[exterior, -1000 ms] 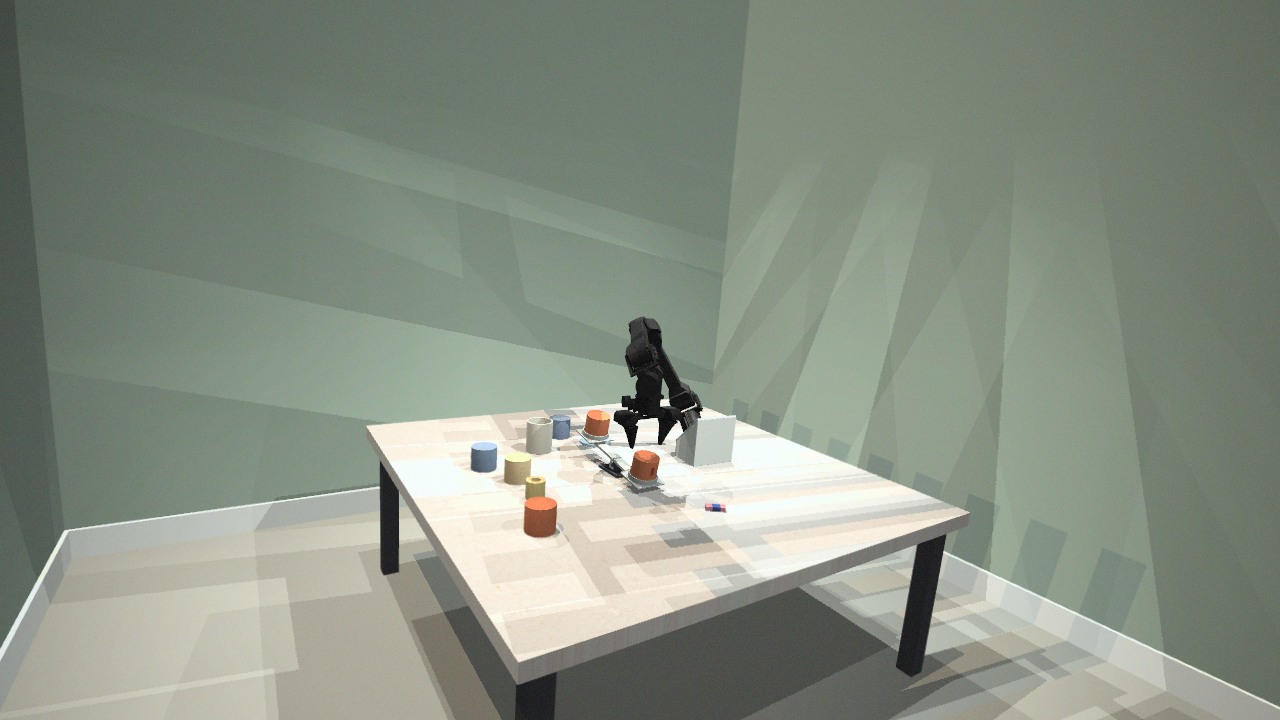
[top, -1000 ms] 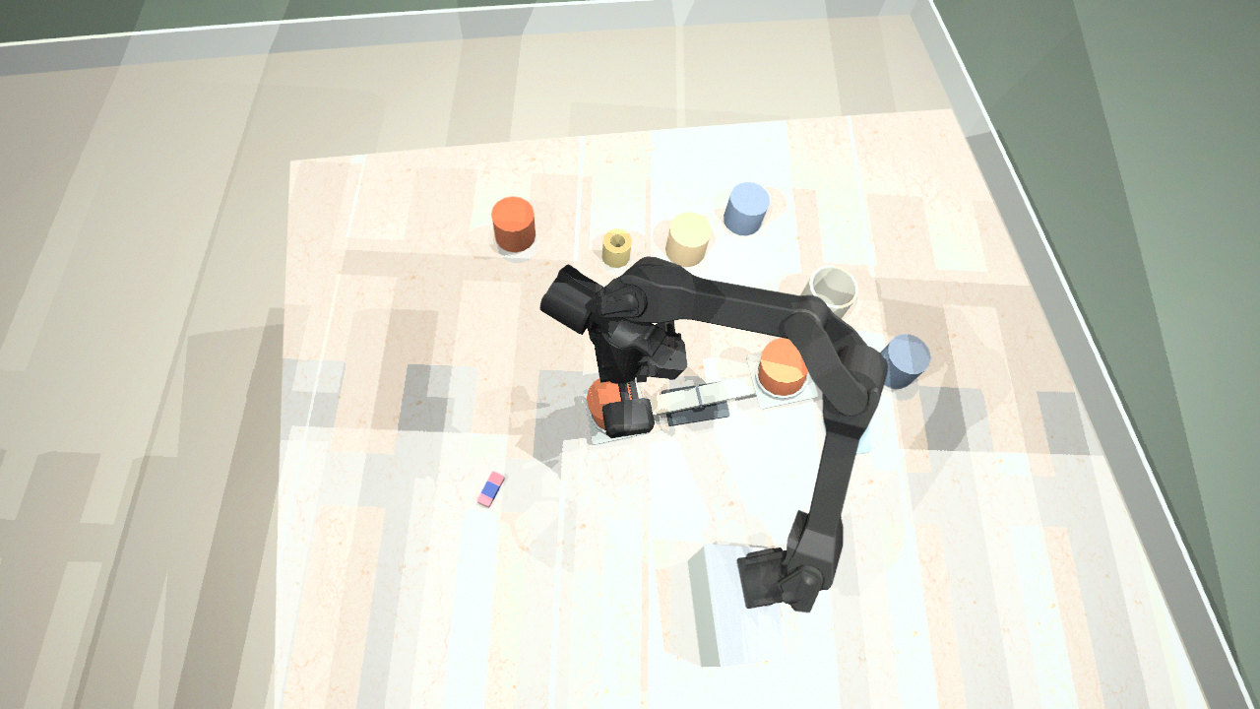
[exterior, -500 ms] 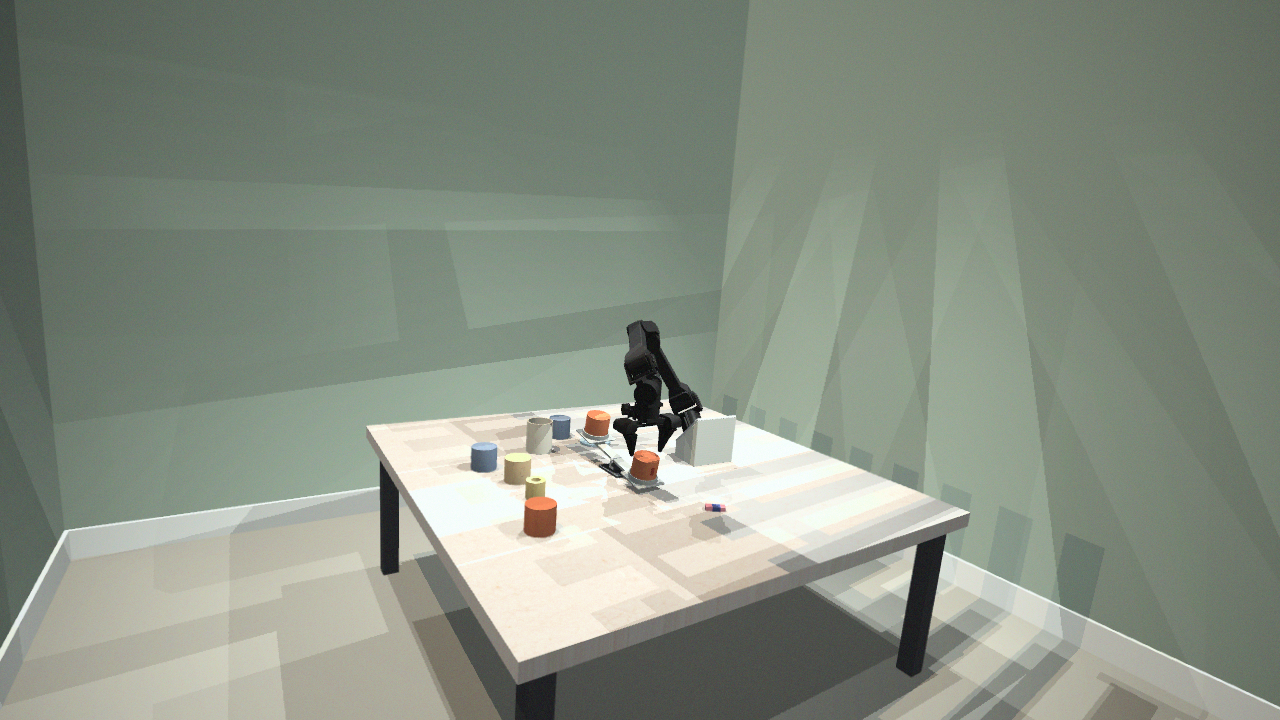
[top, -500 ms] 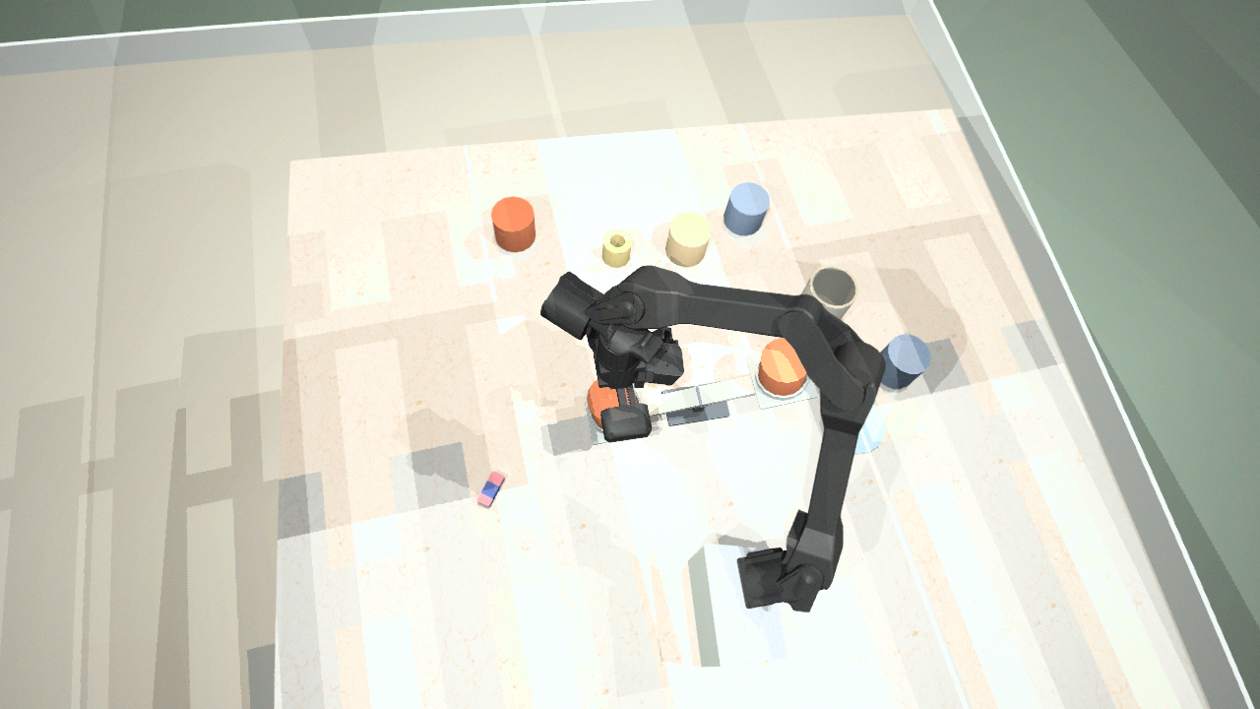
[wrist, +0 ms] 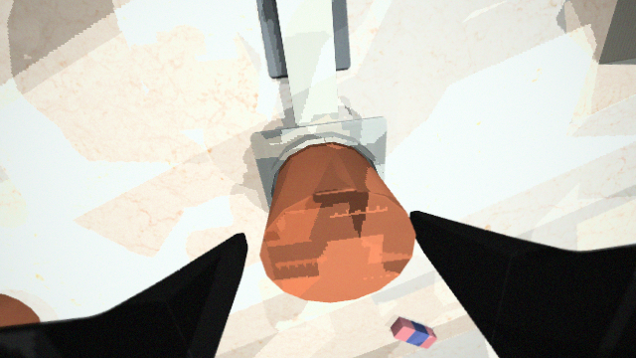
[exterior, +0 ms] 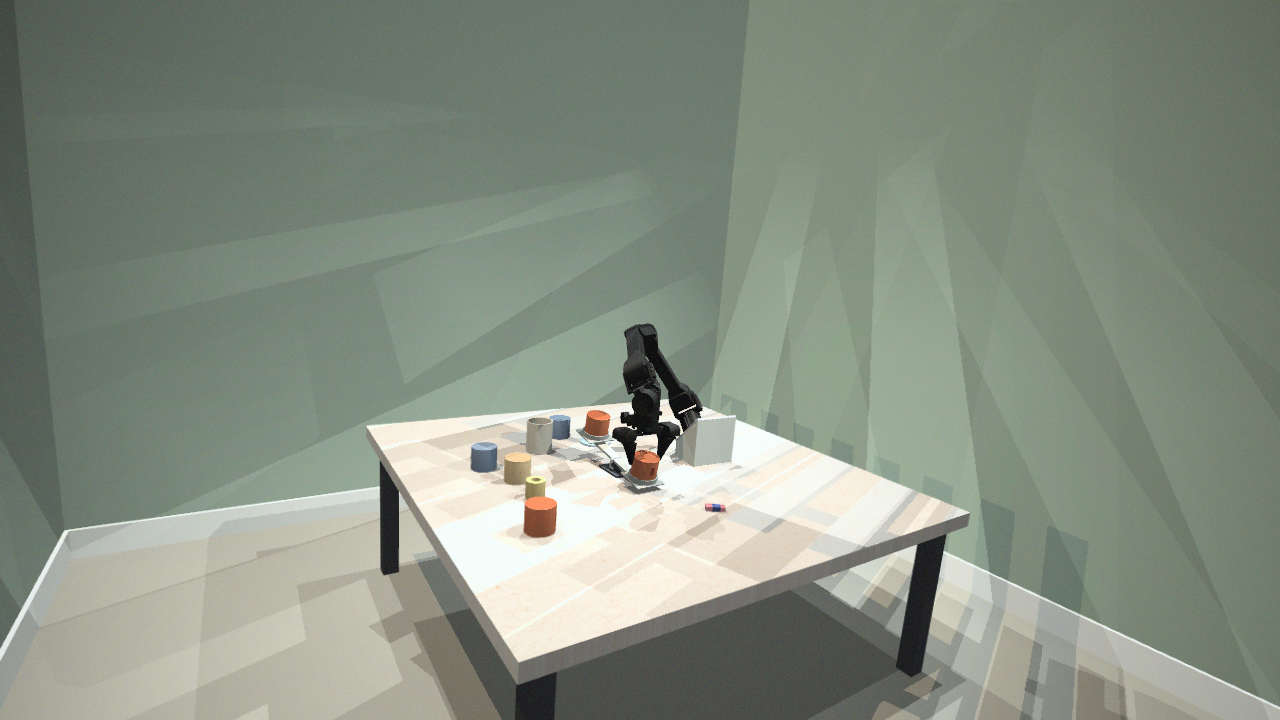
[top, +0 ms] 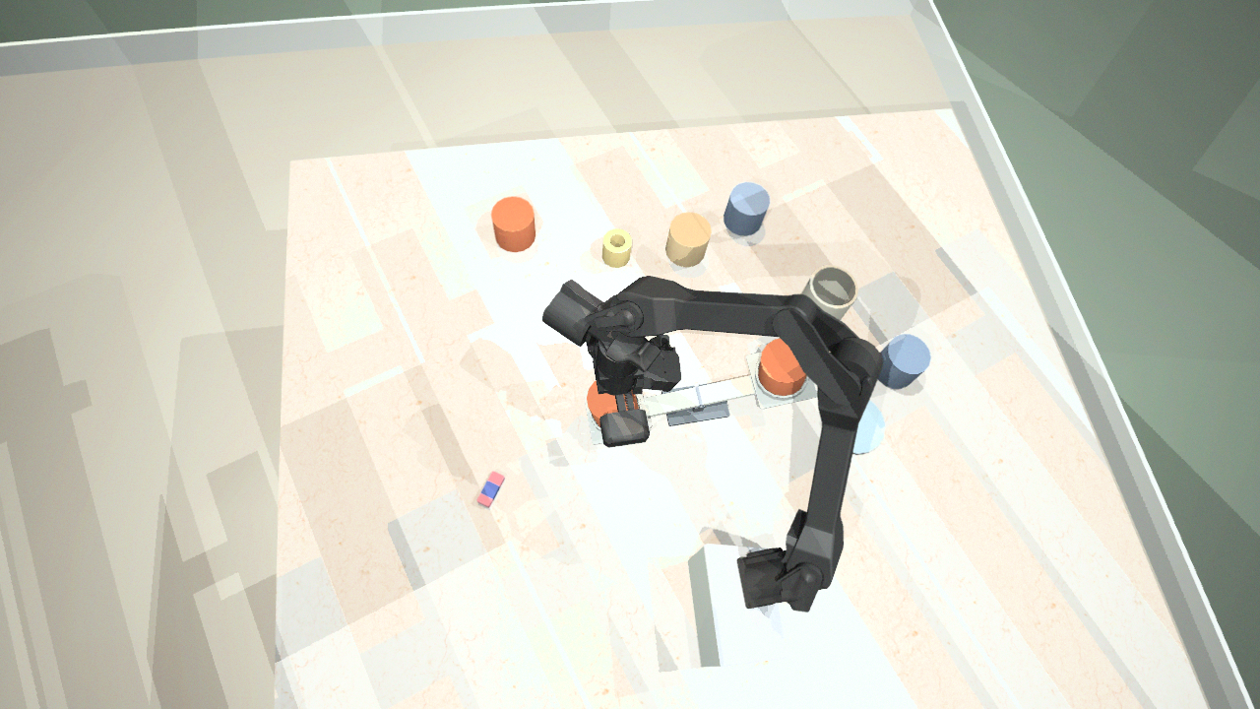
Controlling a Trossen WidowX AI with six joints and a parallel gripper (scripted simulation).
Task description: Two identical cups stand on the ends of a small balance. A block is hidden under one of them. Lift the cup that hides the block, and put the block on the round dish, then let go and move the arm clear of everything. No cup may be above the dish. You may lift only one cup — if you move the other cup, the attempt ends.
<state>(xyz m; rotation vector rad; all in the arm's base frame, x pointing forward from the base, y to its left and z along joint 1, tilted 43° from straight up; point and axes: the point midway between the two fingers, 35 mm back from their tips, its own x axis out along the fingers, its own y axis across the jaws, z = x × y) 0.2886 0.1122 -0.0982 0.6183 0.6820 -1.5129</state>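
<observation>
Now: gripper tip 3 cm above the small teal block. Round my gripper tip: yellow ring: 29 cm ahead, 5 cm to the right, 5 cm below; then blue eraser: 19 cm to the left, 9 cm behind, 7 cm below; then pale blue round dish: 39 cm to the right, 7 cm below, 7 cm behind.
</observation>
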